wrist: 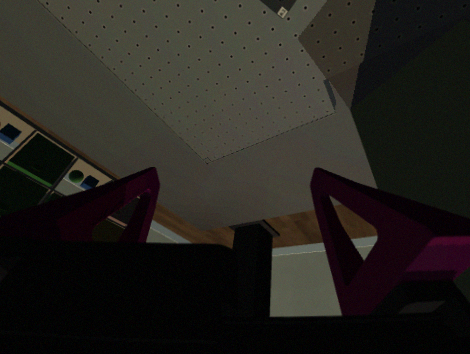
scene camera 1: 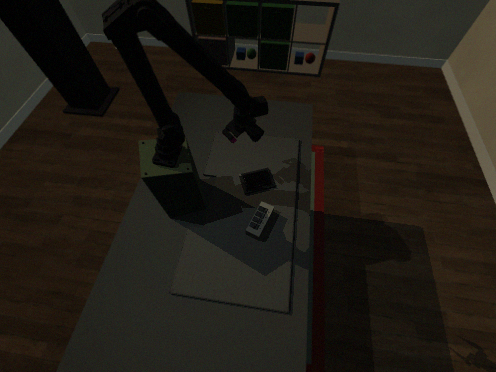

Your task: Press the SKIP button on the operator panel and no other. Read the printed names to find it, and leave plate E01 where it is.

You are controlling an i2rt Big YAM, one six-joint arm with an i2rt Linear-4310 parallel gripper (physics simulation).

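Places are measured from the arm's base along level axes (x back, y right, z up), in millimetres.
Pixels of known places: gripper, fingertip midpoint: (wrist: 234, 176) (scene camera 1: 238, 134); arm's base at its link origin: (scene camera 1: 167, 154).
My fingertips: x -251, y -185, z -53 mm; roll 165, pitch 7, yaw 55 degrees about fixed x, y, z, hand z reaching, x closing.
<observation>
Ahead of a thing's pixels: the offset from my fingertips to its top centre. "*": to the spot under its first point. Level surfaces: height alone.
The operator panel {dx -137, dy +285, dz -229 mm} (scene camera 1: 260, 220) is a small pale box with several dark buttons in a row; it lies on the perforated board in scene camera 1. Its printed names are too small to read, so I cannot tell which button is SKIP. A dark rectangular plate {dx -93, dy +55, dz -259 mm} (scene camera 1: 257, 181) lies just behind it; its name is not readable here. In the wrist view a corner of a dark item {* dx -13, dy +33, dz -273 mm} (wrist: 277, 5) with a small pale tag shows at the top edge. My gripper (scene camera 1: 231, 135) (wrist: 234, 176) is open and empty, raised above the far part of the board, away from the panel and plate.
The perforated board {dz -285 mm} (scene camera 1: 232, 272) (wrist: 215, 95) lies on the grey table {dz -298 mm} (scene camera 1: 135, 300). The arm stands on a green block (scene camera 1: 180, 195) at the left. A red strip (scene camera 1: 319, 230) runs along the table's right edge. A shelf unit (scene camera 1: 323, 55) stands beyond the table.
</observation>
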